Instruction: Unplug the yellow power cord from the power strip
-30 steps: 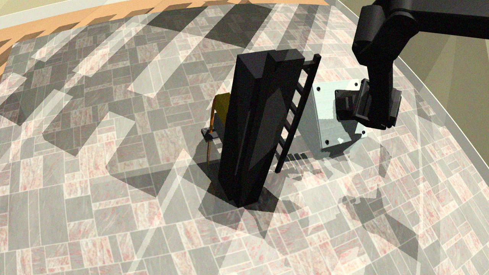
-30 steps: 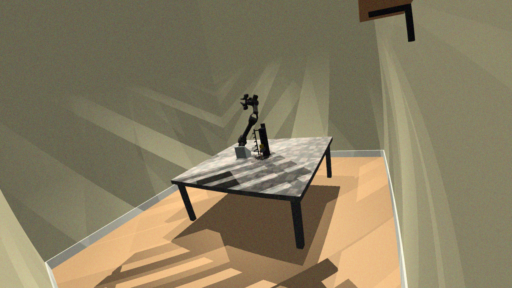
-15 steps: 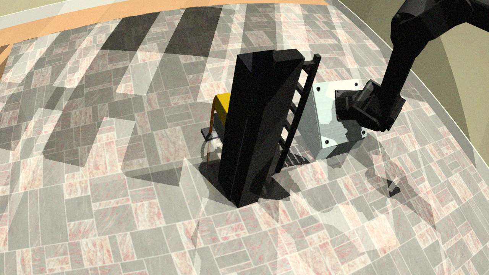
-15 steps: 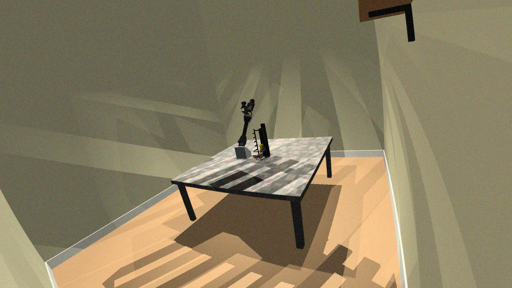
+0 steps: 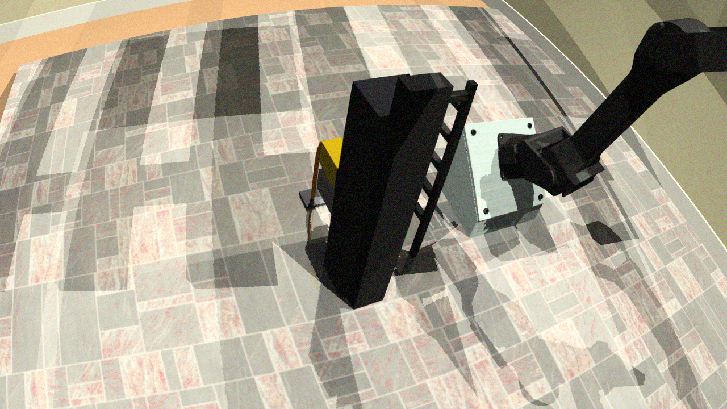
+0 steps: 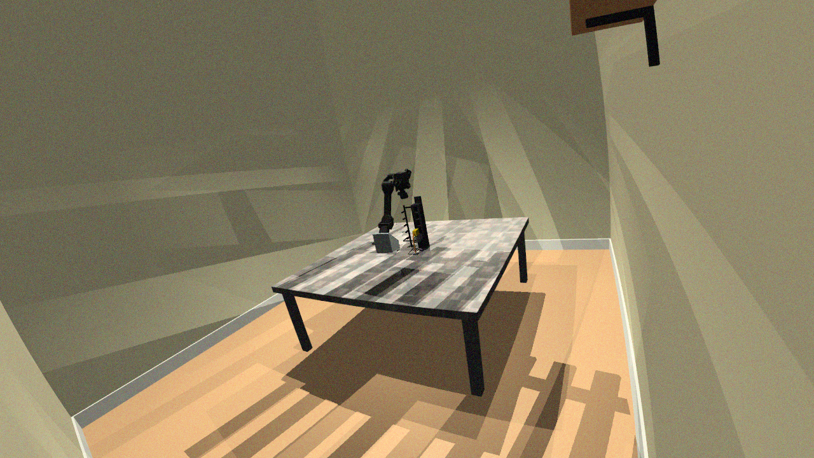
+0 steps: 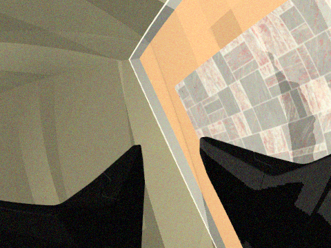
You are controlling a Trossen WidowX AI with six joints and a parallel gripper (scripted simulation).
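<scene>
The yellow plug is 480 mm to the right of my gripper tip, 470 mm ahead of it and 160 mm below it. The rest, counted from my gripper tip: dark plate (550 mm to the right, 480 mm ahead, 280 mm below).
</scene>
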